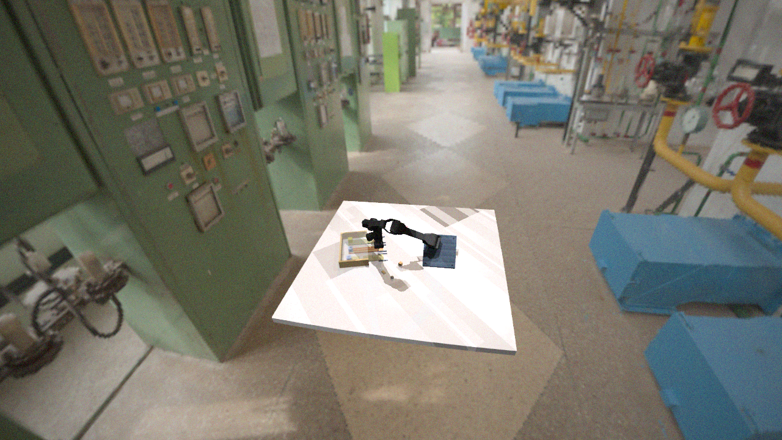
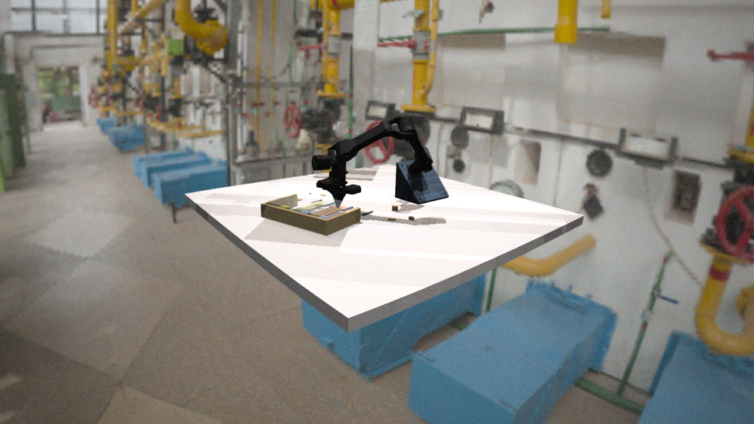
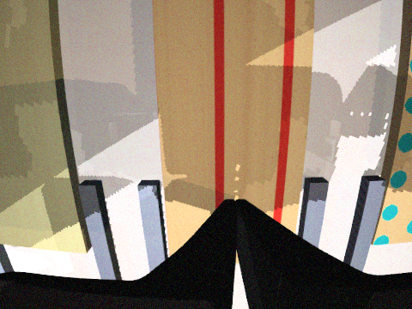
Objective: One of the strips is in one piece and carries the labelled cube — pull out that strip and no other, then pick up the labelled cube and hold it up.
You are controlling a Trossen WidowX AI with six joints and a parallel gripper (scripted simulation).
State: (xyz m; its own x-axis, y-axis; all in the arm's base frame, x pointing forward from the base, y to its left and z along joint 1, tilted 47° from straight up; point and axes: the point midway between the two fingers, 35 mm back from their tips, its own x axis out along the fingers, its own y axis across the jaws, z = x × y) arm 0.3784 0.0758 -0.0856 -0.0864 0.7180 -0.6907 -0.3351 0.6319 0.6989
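My gripper tip is now 100 mm to the right of the pale yellow strip and 10 mm short of it.
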